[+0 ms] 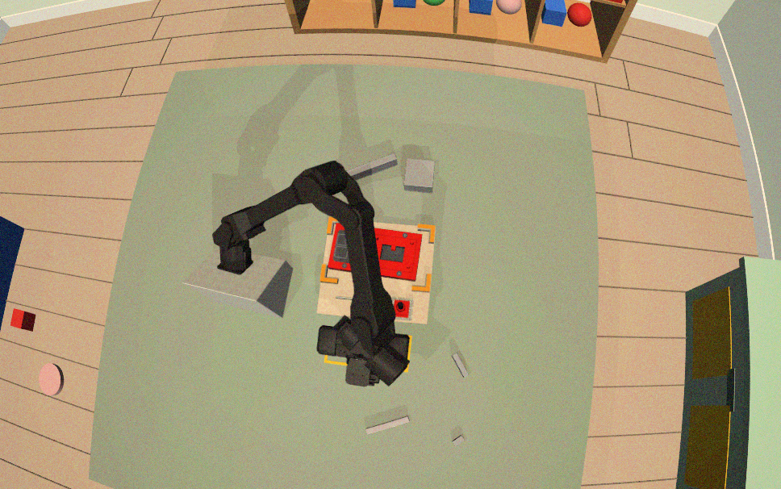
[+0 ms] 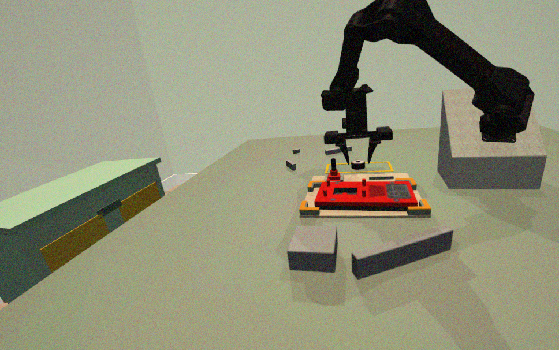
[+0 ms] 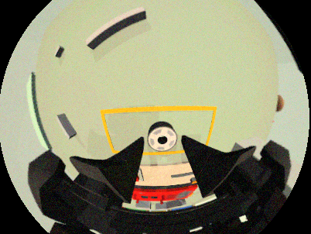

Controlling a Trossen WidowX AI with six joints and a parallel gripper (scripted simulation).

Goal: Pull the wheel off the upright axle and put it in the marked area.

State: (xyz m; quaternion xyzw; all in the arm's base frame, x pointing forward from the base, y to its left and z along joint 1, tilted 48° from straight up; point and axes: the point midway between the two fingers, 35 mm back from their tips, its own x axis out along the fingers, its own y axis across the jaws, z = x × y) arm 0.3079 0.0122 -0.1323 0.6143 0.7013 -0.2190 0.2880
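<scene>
Now: the wheel right at my gripper tip.
</scene>
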